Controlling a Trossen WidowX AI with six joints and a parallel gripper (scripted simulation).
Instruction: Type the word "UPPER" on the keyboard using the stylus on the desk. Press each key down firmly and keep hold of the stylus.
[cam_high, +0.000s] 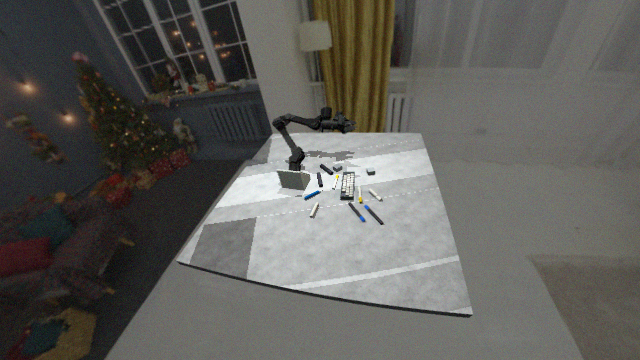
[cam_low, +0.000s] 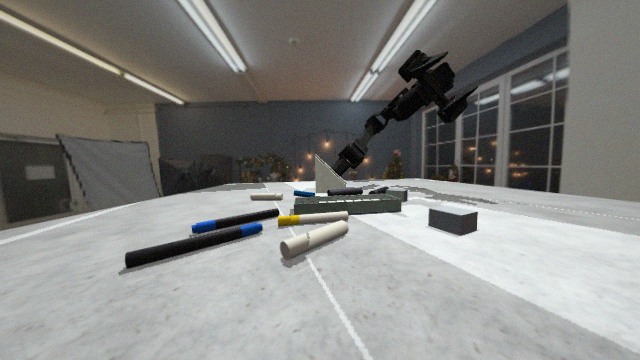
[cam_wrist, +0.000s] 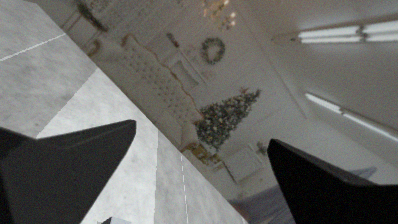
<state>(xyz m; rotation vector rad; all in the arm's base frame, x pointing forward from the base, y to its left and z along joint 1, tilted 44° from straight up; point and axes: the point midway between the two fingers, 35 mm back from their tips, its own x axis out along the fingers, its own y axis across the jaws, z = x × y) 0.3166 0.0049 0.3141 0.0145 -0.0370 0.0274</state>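
Right now my gripper tip is 320 mm to the left of the blue stylus, 270 mm above it and 190 mm past it. Also, from my gripper tip: thin metal tip 290 mm to the right, 270 mm below, 170 mm behind; then grey block 270 mm below, 100 mm ahead, 90 mm to the right.
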